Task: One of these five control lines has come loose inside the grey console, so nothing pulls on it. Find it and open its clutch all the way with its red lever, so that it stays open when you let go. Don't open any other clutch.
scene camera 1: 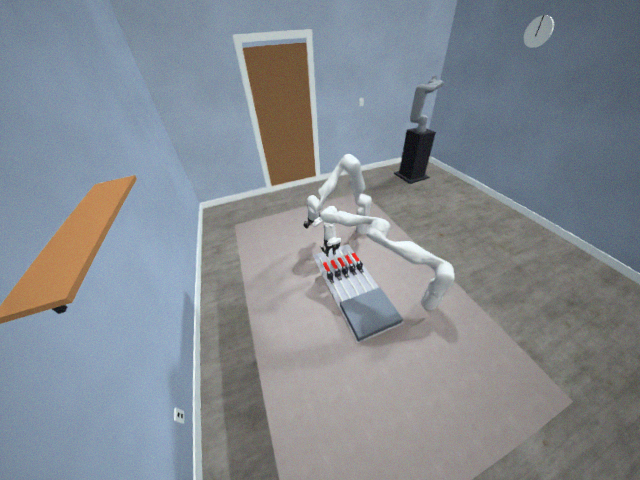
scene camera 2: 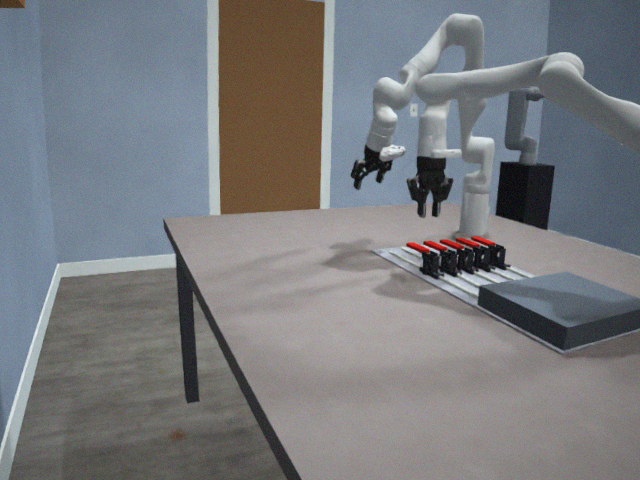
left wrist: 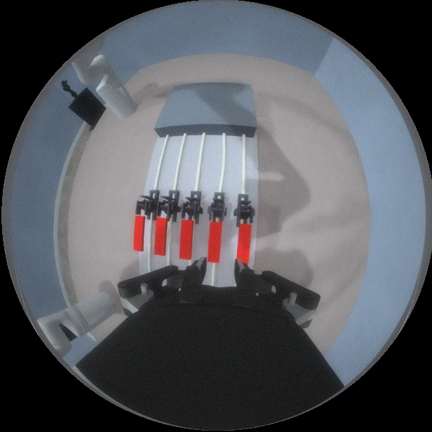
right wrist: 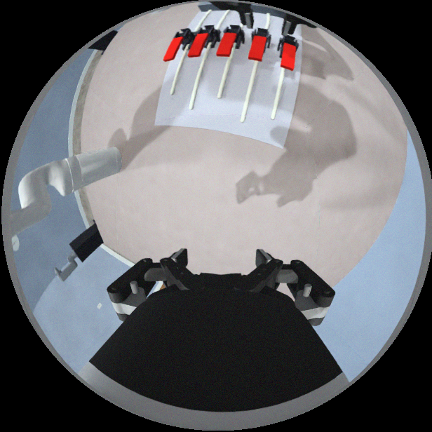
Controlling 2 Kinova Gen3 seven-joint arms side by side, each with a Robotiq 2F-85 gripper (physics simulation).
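Frame: origin at the left arm's base, x up, y right, z ahead, level; metres.
Seen in the pictures: left gripper, between the fingertips: (scene camera 1: 330, 255) (scene camera 2: 428, 216); right gripper, between the fingertips: (scene camera 1: 312, 224) (scene camera 2: 367, 185); left arm's base, origin of its link: (scene camera 1: 428, 303); right arm's base, origin of its link: (scene camera 1: 361, 230) (scene camera 2: 472, 231).
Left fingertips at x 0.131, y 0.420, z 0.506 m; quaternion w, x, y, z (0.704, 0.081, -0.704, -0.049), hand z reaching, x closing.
Pixels of each thing's top centre, then the offset from my left fingertips to it. "*": a spot on its surface instead. Level surfaces: height alone.
- grey console, centre of its top: (scene camera 2: 567, 295) (scene camera 1: 370, 310) dx -0.084, dy -0.400, dz -0.135 m
- pale board, a spot on its surface: (scene camera 2: 385, 252) * dx -0.128, dy +0.120, dz +0.069 m
- table, height of its surface: dx -0.131 m
The grey console (scene camera 1: 370, 313) (scene camera 2: 566, 299) (left wrist: 212, 107) covers one end of the pale board. Five pale lines run from it through black clutches; the second line from the right in the left wrist view (left wrist: 223, 165) looks slightly bent. The five red levers all lie flat, pointing away from the console, including the rightmost lever (left wrist: 244, 242) (right wrist: 288, 56) and its neighbour (left wrist: 214, 242) (right wrist: 257, 48). My left gripper (scene camera 1: 330, 252) (scene camera 2: 429, 214) (left wrist: 220, 264) is partly open and empty, above the board near the levers' free ends. My right gripper (scene camera 1: 309, 224) (scene camera 2: 369, 180) (right wrist: 221, 256) is open and empty, higher up.
The pale board (scene camera 2: 385, 252) (right wrist: 170, 117) lies on the table (scene camera 1: 413, 392) (scene camera 2: 361, 372). My right gripper hangs off the board's lever end, beside my left arm. Outside the table, a grey arm stands on a black pedestal (scene camera 1: 416, 155) (scene camera 2: 524, 193).
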